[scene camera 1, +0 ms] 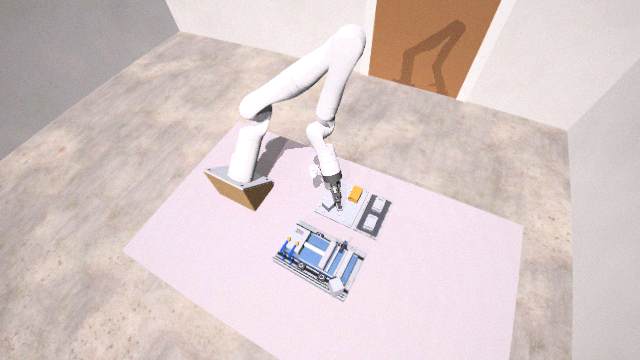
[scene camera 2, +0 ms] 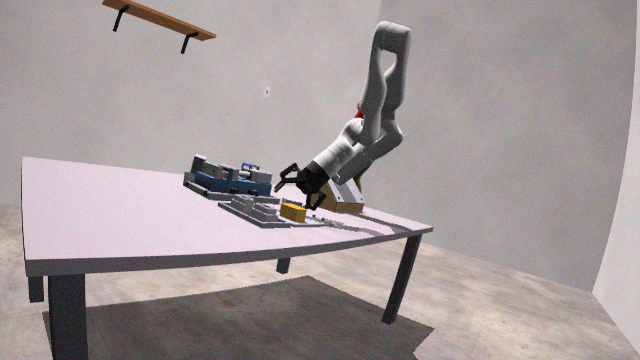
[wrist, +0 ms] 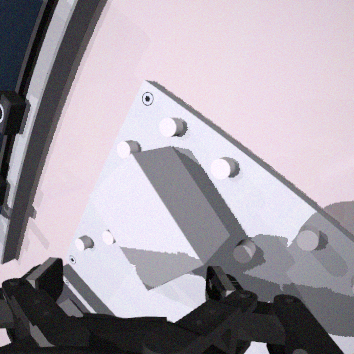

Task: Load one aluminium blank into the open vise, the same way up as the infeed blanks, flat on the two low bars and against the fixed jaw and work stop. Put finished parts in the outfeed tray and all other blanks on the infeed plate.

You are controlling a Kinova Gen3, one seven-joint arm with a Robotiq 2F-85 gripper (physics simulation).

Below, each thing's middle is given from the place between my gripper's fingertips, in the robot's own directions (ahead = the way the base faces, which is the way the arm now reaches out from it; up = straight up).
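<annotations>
Measuring from my hand, I find the infeed plate (scene camera 1: pixel 349 212) 3 cm below it and 3 cm to the left of it. The dark outfeed tray (scene camera 1: pixel 387 206) is also 3 cm below my hand, but it sits 1 cm to the left of my hand and 15 cm ahead of it.
</annotations>
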